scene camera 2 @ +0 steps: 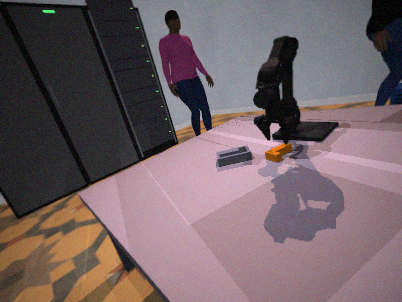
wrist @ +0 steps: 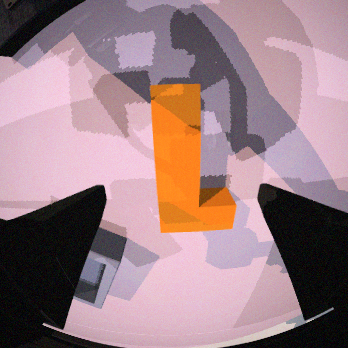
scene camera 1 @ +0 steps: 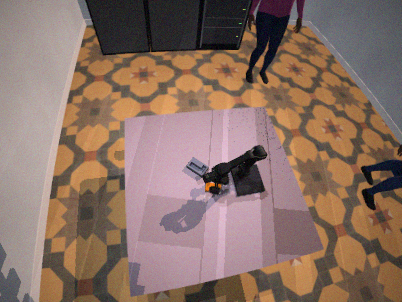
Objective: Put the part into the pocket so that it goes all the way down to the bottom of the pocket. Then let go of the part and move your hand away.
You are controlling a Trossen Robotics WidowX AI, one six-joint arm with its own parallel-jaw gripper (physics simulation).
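Frame: origin at the arm's base, x back, y right, z up, level; centimetres.
Seen in the pictures: gripper, fingertip midpoint: (scene camera 2: 277,142) (wrist: 183,192) (scene camera 1: 213,184); arm's base, origin of the base link: (scene camera 1: 241,173).
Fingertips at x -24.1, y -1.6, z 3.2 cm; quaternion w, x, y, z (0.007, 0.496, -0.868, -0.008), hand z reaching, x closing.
Note:
Pixels of each thing's top centre, then the offset from my fingertips to it. Level surfaces: height alone.
- orange L-shaped part, middle of its top: (wrist: 199,168) (scene camera 2: 281,148) dx -0.3, dy -1.3, dz -2.6 cm
- grey block with the pocket, middle of its top: (wrist: 73,278) (scene camera 2: 232,151) (scene camera 1: 197,166) dx -5.1, dy +17.5, dz -2.0 cm
- pink table, its level: dz -5.6 cm
The orange L-shaped part (scene camera 1: 210,187) (scene camera 2: 278,152) (wrist: 177,165) lies flat on the table. In the wrist view its long arm points up the frame and its short foot points right at the lower end. The grey block with the pocket (scene camera 1: 197,166) (scene camera 2: 235,160) (wrist: 111,262) stands on the table beside the part; in the wrist view it is at the lower left, partly hidden by the left finger. My gripper (scene camera 1: 212,183) (scene camera 2: 277,140) (wrist: 183,192) is open and empty above the part, with a finger to each side of the part's lower half in the wrist view.
The arm's black base plate (scene camera 1: 248,186) (scene camera 2: 320,131) is bolted-looking and flat on the pink table (scene camera 1: 165,270) (scene camera 2: 150,200), close to the part. Dark cabinets (scene camera 1: 175,25) (scene camera 2: 45,100) and two people stand beyond the table. The arm's shadow falls across the table.

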